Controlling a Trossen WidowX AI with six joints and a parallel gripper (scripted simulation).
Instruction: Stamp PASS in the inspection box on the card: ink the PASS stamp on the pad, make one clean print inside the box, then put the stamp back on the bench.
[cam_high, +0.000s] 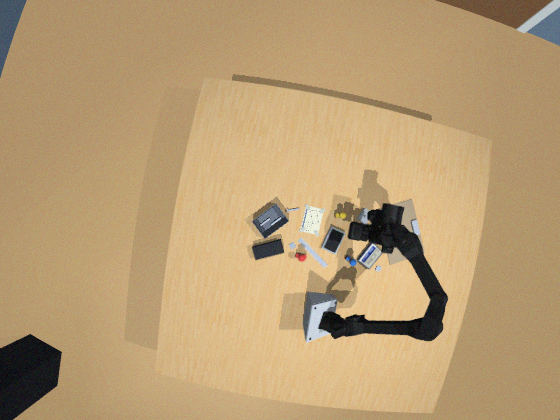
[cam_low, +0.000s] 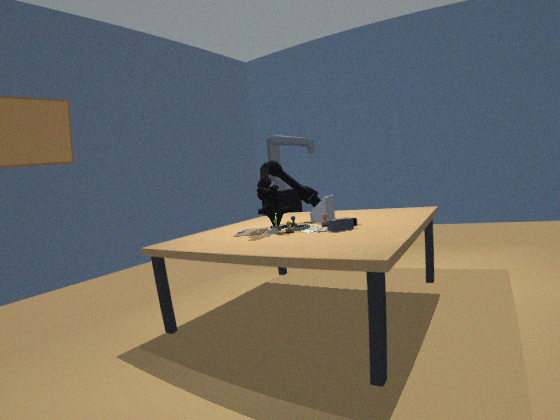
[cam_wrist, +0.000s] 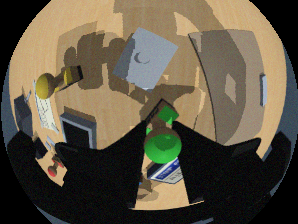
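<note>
Now: gripper tip 6 cm short of the white block, 2 cm to the right of it and 1 cm above it. The rest, counted from my gripper tip: yellow-knobbed stamp (3 cm ahead, 12 cm to the left, 1 cm below); then green stamp (right at my gripper tip); then blue-and-white box (8 cm behind, 5 cm to the right, 1 cm below).
</note>
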